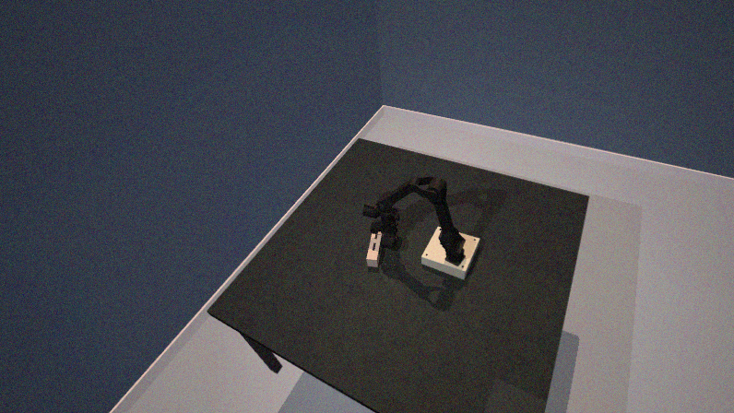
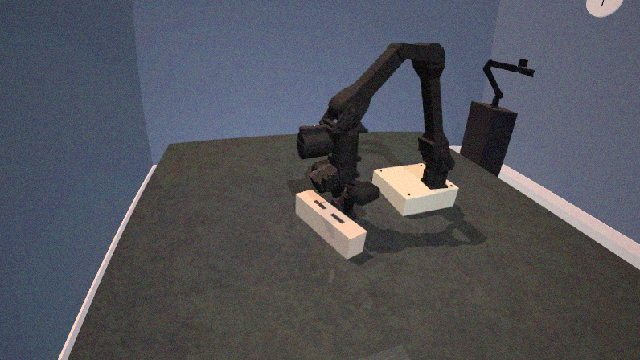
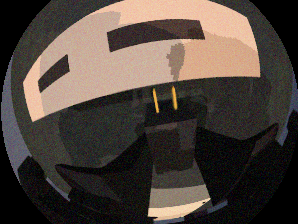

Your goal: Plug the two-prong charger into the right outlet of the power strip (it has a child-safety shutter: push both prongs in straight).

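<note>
Now: the dark charger 20 mm ahead of my gripper tip, 10 mm to the left of it and 10 mm above it.
</note>
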